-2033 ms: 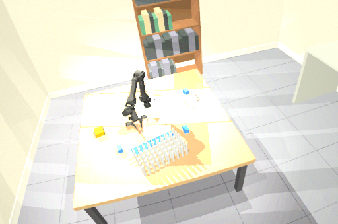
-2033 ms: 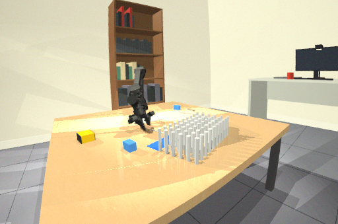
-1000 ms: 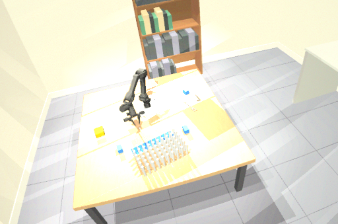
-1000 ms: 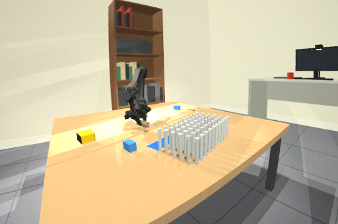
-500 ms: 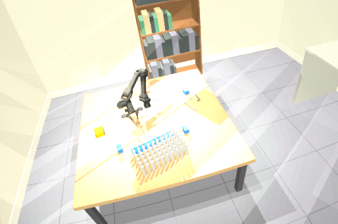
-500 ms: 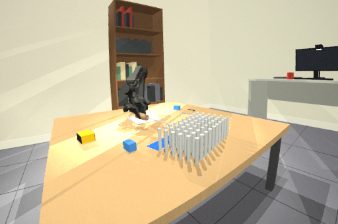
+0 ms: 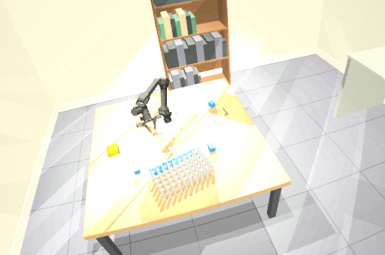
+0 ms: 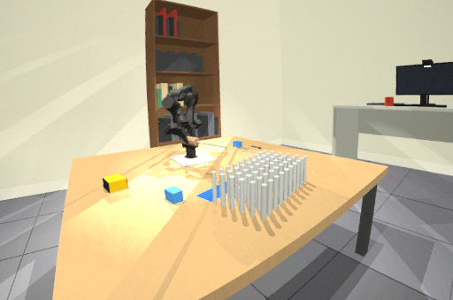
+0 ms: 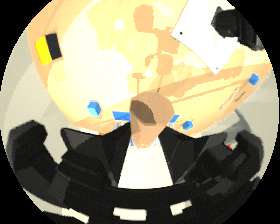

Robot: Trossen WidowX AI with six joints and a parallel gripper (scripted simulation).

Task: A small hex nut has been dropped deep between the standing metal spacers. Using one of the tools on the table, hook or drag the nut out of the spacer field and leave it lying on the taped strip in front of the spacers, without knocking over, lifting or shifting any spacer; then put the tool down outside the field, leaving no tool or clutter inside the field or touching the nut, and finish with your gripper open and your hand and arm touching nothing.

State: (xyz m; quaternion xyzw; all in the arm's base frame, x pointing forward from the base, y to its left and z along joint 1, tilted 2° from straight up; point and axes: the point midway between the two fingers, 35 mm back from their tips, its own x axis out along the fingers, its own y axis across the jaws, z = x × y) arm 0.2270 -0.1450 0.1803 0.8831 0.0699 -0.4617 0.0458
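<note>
The brown stick-like tool lies 10 cm ahead of my gripper tip and 2 cm to the left of it. Also, from my gripper tip: blue taped strip 20 cm ahead, 7 cm to the left, 15 cm below; thin grey tool 8 cm behind, 51 cm to the left, 15 cm below.
</note>
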